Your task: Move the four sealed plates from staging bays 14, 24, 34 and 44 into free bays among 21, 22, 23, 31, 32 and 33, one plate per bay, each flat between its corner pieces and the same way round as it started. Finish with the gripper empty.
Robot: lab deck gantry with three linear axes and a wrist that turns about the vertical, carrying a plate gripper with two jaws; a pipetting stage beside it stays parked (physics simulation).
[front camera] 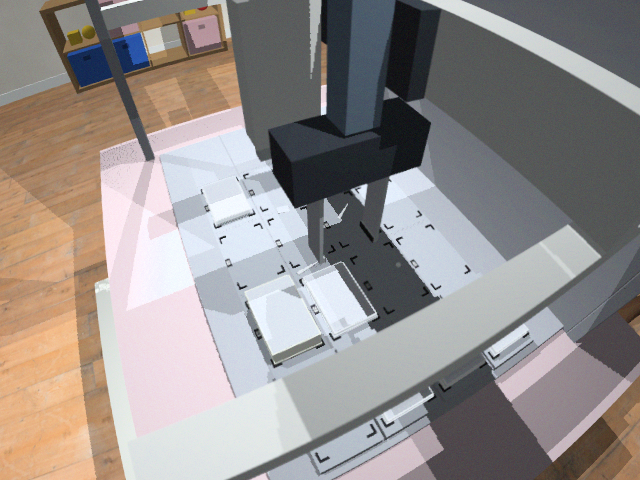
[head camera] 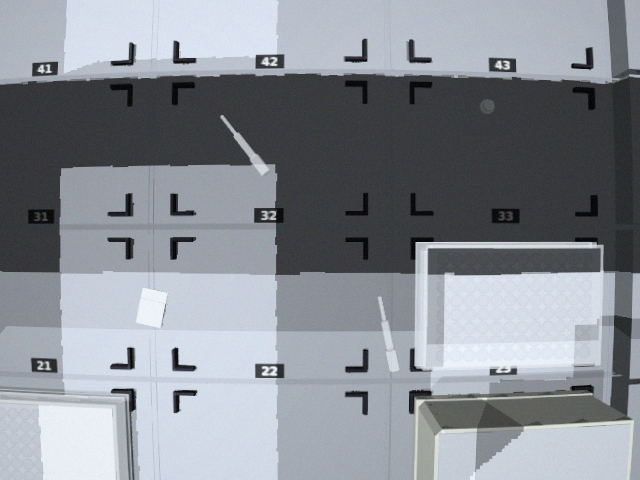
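Pixels of known places: gripper, fingertip midpoint: [front camera: 343, 243]; robot's base, origin of the base link: [front camera: 202, 190].
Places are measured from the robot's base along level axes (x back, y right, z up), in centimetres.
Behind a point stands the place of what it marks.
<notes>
A clear sealed plate [front camera: 333, 299] {x -39.6, y -13.7, z 1.5 cm} [head camera: 509, 310] {x -38.7, y -14.8, z 1.4 cm} lies flat in bay 23. Bay 14 [front camera: 346, 440] {x -61.2, y -4.5, z 1.4 cm}, at the front, holds no plate. Behind and below the front beam, parts of three plates show: one in bay 24 [front camera: 409, 406] {x -61.5, y -14.8, z 2.9 cm}, a shadowed one in bay 34 [front camera: 465, 369] {x -61.2, y -25.8, z 2.9 cm} and one in bay 44 [front camera: 509, 341] {x -61.5, y -35.7, z 2.9 cm}. My gripper [front camera: 346, 249] {x -39.2, y -15.0, z 16.0 cm} is open and empty, its two jaws wide apart above the middle of the deck, behind and to the right of the plate in bay 23. It does not show in the head view.
A tall box [front camera: 284, 317] {x -40.3, y -4.4, z 4.2 cm} [head camera: 532, 454] {x -38.9, y -6.7, z 4.2 cm} fills bay 13. A lidded plate [front camera: 227, 201] {x -8.0, y -4.3, z 1.4 cm} [head camera: 77, 439] {x -9.8, y -5.9, z 1.4 cm} sits in bay 11. A slim tool [head camera: 245, 144] {x -21.3, y -25.8, z 0.5 cm} lies in bay 32, another [head camera: 386, 333] {x -30.7, y -13.2, z 0.5 cm} between bays 22 and 23. A white block [head camera: 151, 307] {x -14.6, y -14.8, z 0.1 cm} lies between 21 and 22, a small disc [head camera: 486, 106] {x -37.7, y -28.6, z 0.4 cm} in 33.
</notes>
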